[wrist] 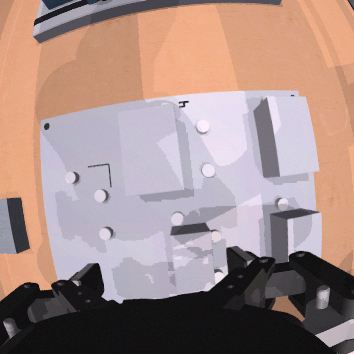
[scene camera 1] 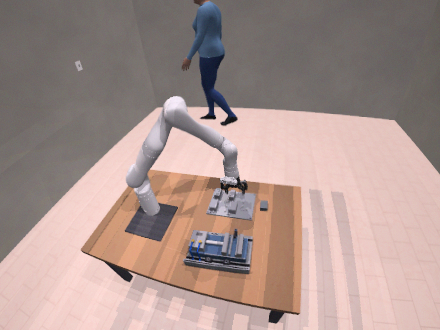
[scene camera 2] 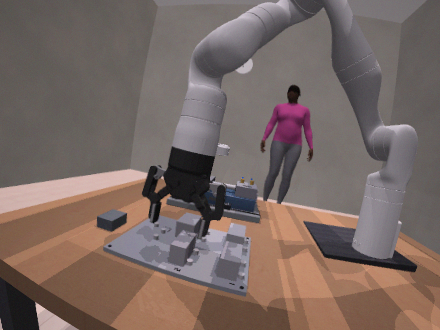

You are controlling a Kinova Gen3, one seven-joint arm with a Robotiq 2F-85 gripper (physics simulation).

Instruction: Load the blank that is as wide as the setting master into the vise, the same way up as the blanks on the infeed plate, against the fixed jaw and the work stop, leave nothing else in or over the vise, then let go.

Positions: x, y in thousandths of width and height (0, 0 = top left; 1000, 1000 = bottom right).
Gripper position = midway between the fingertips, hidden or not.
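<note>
Nothing is held by my gripper (scene camera 2: 401, 695), (wrist: 462, 764), and it is open. I also see a grey infeed plate (scene camera 2: 312, 744), (wrist: 386, 739), (scene camera 1: 567, 602).
</note>
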